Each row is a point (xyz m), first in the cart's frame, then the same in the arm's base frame.
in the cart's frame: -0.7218 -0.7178 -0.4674
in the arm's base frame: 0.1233 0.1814 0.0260
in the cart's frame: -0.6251 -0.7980 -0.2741
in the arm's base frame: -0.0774 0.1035 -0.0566
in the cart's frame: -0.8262 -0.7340 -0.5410
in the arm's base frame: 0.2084 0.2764 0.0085
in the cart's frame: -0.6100 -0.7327 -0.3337
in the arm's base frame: -0.0216 0.0844 0.0110
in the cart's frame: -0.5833 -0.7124 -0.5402
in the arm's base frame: 0.1801 0.0360 0.0385
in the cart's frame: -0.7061 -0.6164 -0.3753
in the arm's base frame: 0.0274 0.1797 0.1251
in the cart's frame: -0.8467 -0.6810 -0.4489
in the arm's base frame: 0.1178 0.3089 0.0579
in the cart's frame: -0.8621 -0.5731 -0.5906
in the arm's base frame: 0.2574 0.3127 0.1695
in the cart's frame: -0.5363 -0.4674 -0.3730
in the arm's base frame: 0.0023 0.0170 0.2797
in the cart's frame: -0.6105 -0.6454 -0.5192
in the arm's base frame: 0.1605 0.0679 0.1038
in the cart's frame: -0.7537 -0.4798 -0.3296
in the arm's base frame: -0.0164 0.2372 0.2585
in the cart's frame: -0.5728 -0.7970 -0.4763
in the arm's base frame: 0.1177 0.0294 -0.0476
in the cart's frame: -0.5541 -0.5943 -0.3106
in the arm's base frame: -0.0544 0.0367 0.1505
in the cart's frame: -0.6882 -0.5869 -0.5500
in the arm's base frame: 0.1982 0.1439 0.1605
